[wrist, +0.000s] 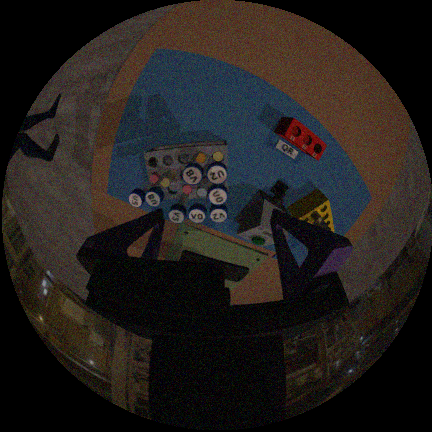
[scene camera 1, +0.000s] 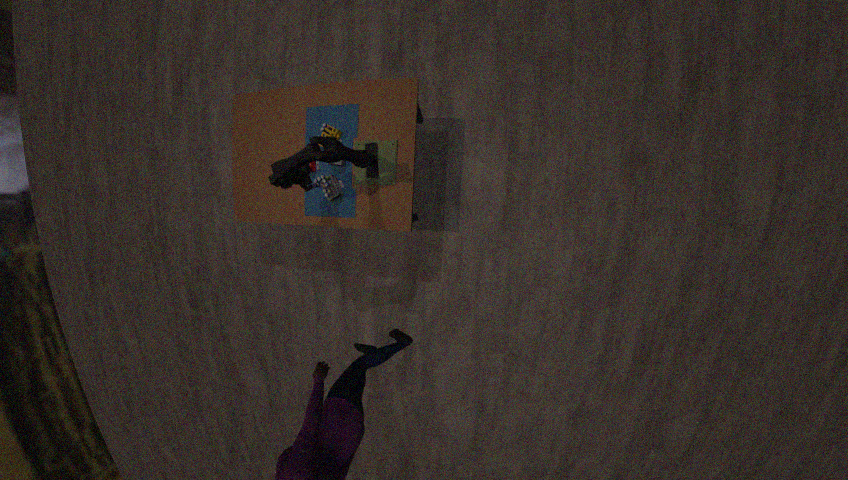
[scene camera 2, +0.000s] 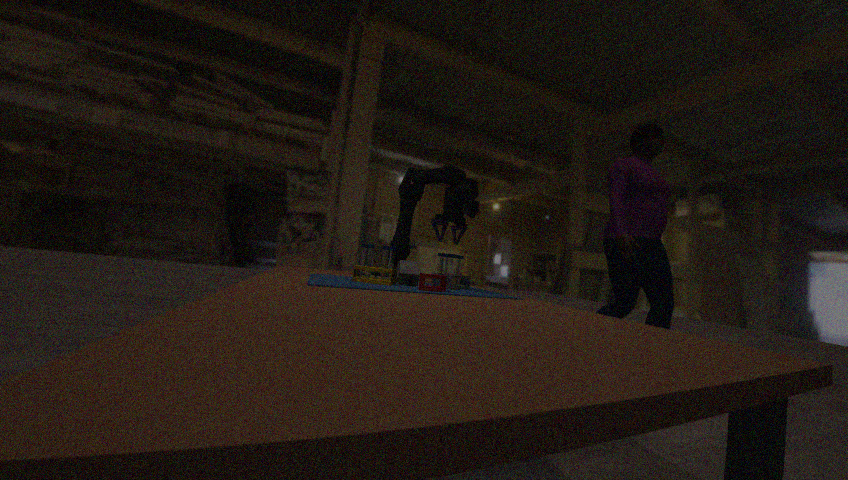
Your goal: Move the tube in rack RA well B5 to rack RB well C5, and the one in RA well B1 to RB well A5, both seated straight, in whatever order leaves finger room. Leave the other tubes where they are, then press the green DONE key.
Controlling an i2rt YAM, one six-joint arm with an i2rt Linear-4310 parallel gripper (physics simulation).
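Frame: origin at the arm's base, x ahead, y left, z up, level; millimetres.
Seen in the pictures: gripper, between the fingertips: (wrist: 217, 214) (scene camera 1: 314, 178) (scene camera 2: 448, 243); arm's base, origin of its link: (scene camera 1: 372, 160).
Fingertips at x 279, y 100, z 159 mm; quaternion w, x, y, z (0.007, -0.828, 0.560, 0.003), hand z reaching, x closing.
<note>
Pixels of each thing's top centre, then the offset from my fingertips to it. "*": a spot on its surface instead. Level surfaces: height alone.
- grey rack, a spot on its surface: (wrist: 175, 170) (scene camera 1: 329, 190) * dx -24, dy +60, dz -114 mm
- green key, a spot on its surface: (wrist: 258, 240) * dx -87, dy -116, dz -93 mm
- grey box, centre of its top: (wrist: 268, 239) (scene camera 2: 408, 260) dx -68, dy -122, dz -80 mm
- small QR label, a spot on its surface: (wrist: 287, 148) * dx +79, dy -104, dz -162 mm
- blue mat, height of its surface: dz -164 mm
A grey rack (wrist: 175, 170) (scene camera 1: 334, 190) holds several tubes with white, blue-rimmed lettered caps; in the wrist view their caps spread over its right and lower sides. A yellow rack (wrist: 311, 204) (scene camera 2: 372, 274) (scene camera 1: 332, 132) stands on the other side of the mat, partly behind a finger in the wrist view; its tubes show in scene camera 2. The labels RA and RB are not readable. The green key (wrist: 258, 240) is on a grey box (wrist: 266, 216) between the racks. My gripper (wrist: 217, 214) (scene camera 2: 449, 240) is open, empty, and above the grey rack's tubes.
A red block (wrist: 303, 138) (scene camera 2: 432, 282) with three holes and a small QR label (wrist: 287, 148) lies beyond the racks on the blue mat (wrist: 200, 100) (scene camera 1: 330, 209). A green plate (wrist: 212, 245) (scene camera 1: 387, 160) is at the arm's base. A person (scene camera 2: 639, 226) (scene camera 1: 342, 422) stands off the table.
</note>
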